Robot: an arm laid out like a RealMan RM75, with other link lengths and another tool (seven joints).
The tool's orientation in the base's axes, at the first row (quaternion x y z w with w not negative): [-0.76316 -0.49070 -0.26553 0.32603]
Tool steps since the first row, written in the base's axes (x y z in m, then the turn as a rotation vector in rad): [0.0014 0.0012 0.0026 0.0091 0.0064 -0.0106]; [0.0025 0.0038 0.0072 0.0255 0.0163 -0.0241]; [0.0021 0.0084 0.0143 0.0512 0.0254 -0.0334]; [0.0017 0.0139 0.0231 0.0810 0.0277 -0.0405]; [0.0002 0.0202 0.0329 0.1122 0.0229 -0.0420]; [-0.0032 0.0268 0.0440 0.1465 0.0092 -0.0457]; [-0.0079 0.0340 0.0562 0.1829 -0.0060 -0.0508]
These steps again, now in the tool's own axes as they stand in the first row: [0.0031 0.0003 -0.0007 -0.0006 0.0089 0.0125]; [0.0084 -0.0006 -0.0016 0.0015 0.0242 0.0301]; [0.0160 -0.0040 -0.0027 0.0097 0.0474 0.0452]; [0.0254 -0.0082 -0.0042 0.0171 0.0758 0.0541]; [0.0356 -0.0138 -0.0059 0.0251 0.1064 0.0541]; [0.0461 -0.0216 -0.0084 0.0274 0.1431 0.0490]; [0.0574 -0.0310 -0.0112 0.0287 0.1825 0.0439]
